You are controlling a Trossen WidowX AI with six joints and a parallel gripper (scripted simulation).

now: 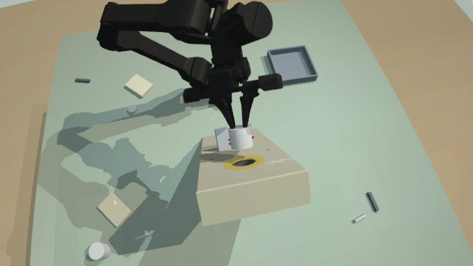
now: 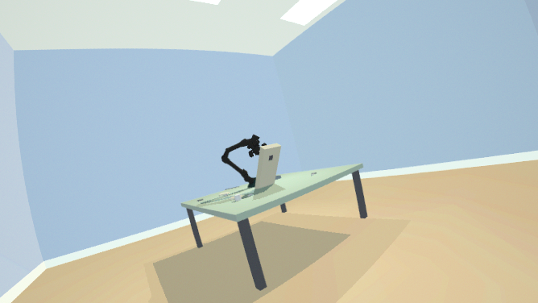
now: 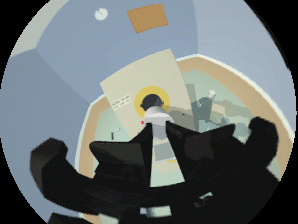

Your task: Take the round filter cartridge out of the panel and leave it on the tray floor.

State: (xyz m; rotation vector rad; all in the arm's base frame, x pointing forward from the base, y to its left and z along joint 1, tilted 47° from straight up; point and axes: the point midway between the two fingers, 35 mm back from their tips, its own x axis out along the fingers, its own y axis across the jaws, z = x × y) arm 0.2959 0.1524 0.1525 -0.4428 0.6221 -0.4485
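Right now the grey tray is 350 mm behind my gripper tip, 290 mm to the left of it and 280 mm below it. From my gripper tip the other things lie so: filter cartridge: 10 mm below, 10 mm ahead.
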